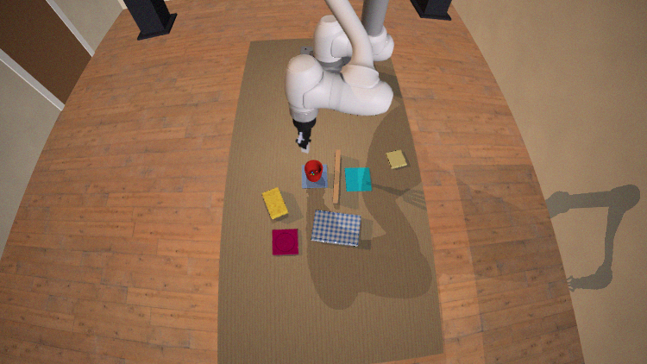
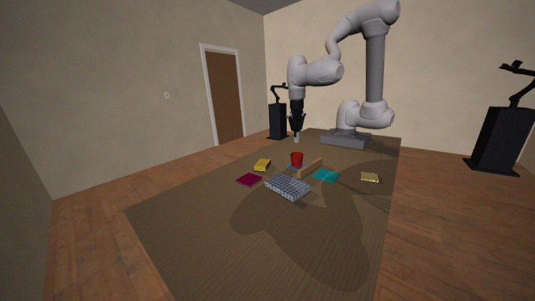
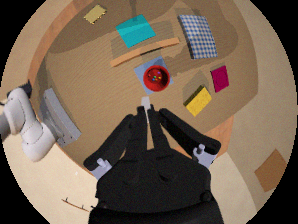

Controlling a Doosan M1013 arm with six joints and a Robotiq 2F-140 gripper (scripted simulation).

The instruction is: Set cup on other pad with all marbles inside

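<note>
Now: the red cup 50 mm ahead of my hand, 30 mm to the left of it and 140 mm below it. Also, from my hand: teal pad 80 mm ahead, 210 mm to the left, 170 mm below; wooden rail 70 mm ahead, 120 mm to the left, 150 mm below; yellow sponge block 160 mm ahead, 140 mm to the right, 150 mm below.
</note>
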